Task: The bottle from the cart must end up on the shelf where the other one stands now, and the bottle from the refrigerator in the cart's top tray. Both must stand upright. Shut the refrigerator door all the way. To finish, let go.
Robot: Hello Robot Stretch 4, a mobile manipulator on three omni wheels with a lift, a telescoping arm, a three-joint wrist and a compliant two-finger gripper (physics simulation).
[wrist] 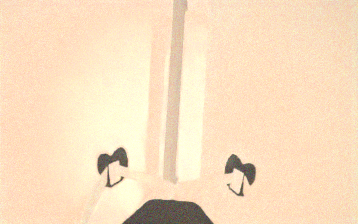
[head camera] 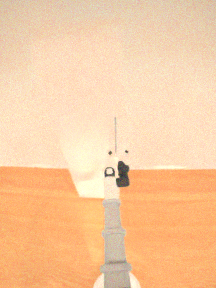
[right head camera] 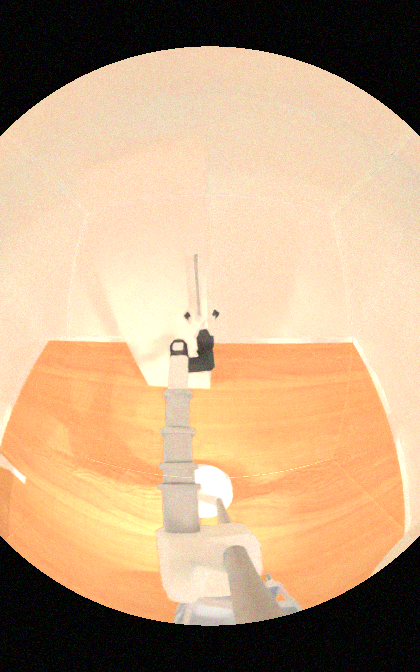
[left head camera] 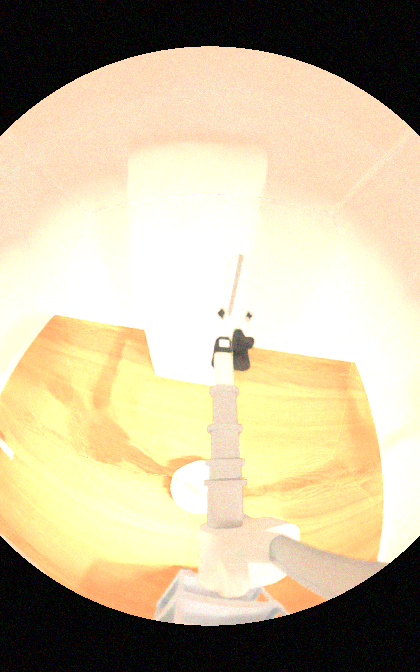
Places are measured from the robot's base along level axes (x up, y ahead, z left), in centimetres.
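Where they show: gripper, fingertip midpoint: (wrist: 176,163) (head camera: 117,150).
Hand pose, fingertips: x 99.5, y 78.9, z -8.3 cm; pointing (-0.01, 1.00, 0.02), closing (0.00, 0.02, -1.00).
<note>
After its pixels a point has its place.
The refrigerator (head camera: 90,186) @[y 94.6, x 30.5, z 26.0 cm] (left head camera: 185,300) (right head camera: 160,370) is a tall white box against the far wall, washed out by light. Its long grey upright door handle (head camera: 115,132) @[y 85.0, x 113.2, z -7.0 cm] (left head camera: 236,282) (right head camera: 197,282) (wrist: 175,90) @[y 84.7, x 108.6, z -7.3 cm] stands in front of the pale door. My gripper (head camera: 118,152) @[y 78.9, x 99.5, z -8.3 cm] (left head camera: 235,314) (right head camera: 201,315) (wrist: 176,163) @[y 78.9, x 99.5, z -8.3 cm] is open, with its dark fingertips wide apart at the handle's lower end, one to each side of it in the pictures. I cannot tell how deep the handle lies between them, nor whether the door is fully shut. The bottles, the shelf and the cart's tray do not show clearly.
My grey telescoping arm (head camera: 114,245) @[y 17.7, x 110.7, z -0.1 cm] (left head camera: 225,435) (right head camera: 178,445) reaches over the wooden floor (head camera: 170,225) @[y 52.6, x -2.7, z -71.5 cm] (left head camera: 300,400) (right head camera: 280,400). A white round shape (left head camera: 189,487) (right head camera: 215,485) lies under it. A pale blue-grey frame (left head camera: 220,609) (right head camera: 207,610) shows at the bottom. Pale walls stand around.
</note>
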